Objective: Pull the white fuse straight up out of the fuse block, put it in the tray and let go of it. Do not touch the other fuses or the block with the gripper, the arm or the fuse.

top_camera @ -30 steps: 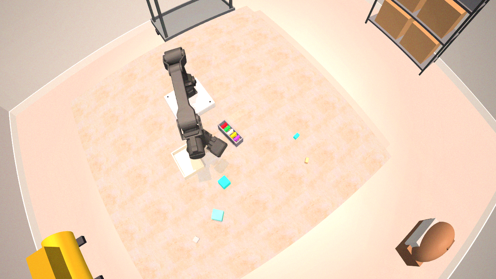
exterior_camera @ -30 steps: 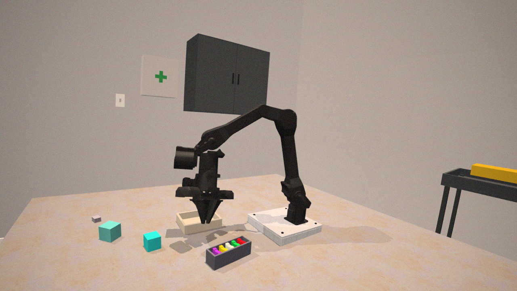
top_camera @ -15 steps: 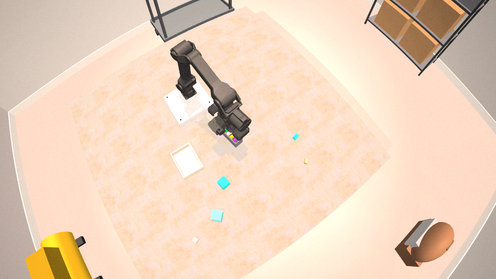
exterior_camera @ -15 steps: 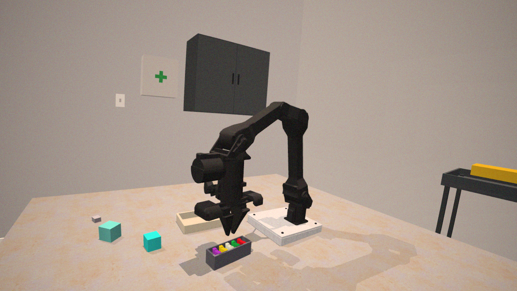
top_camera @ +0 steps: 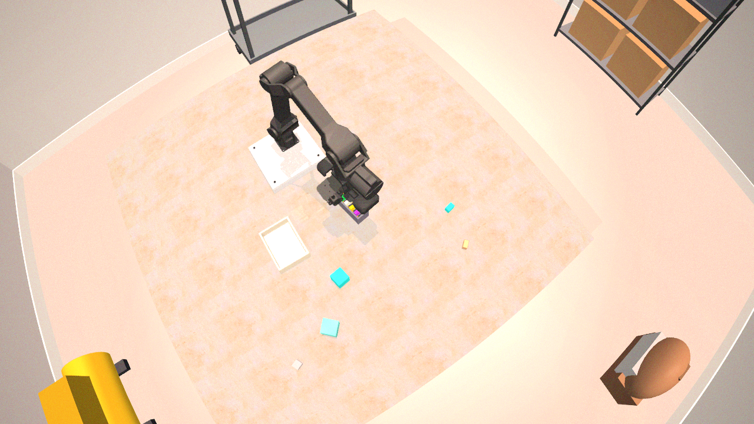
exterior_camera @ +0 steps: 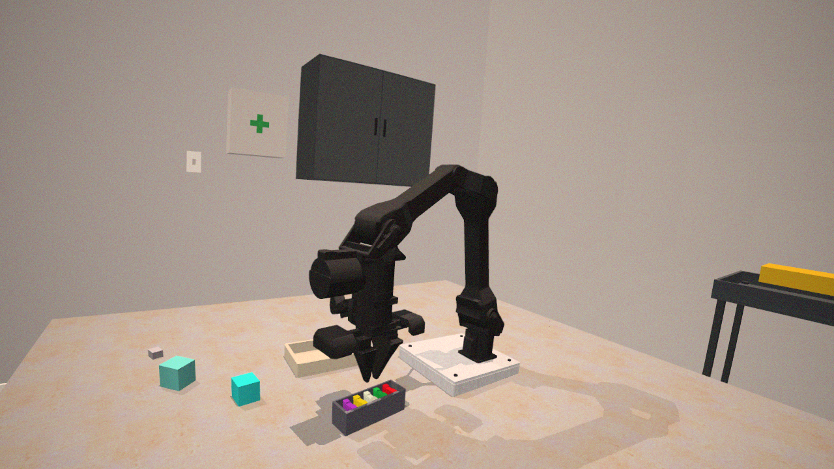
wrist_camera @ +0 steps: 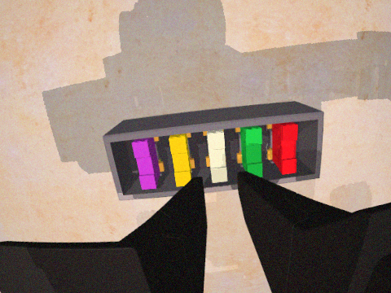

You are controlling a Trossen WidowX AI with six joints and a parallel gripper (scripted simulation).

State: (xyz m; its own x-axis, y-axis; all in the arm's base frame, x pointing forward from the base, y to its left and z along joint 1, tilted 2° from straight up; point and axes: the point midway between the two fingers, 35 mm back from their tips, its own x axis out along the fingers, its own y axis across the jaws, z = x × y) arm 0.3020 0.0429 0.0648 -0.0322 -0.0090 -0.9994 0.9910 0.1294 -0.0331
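The white fuse is 4 cm below my gripper tip. Also, from my gripper tip: purple fuse (4 cm ahead, 4 cm below); then yellow fuse (2 cm ahead, 4 cm below); then green fuse (2 cm behind, 4 cm below).
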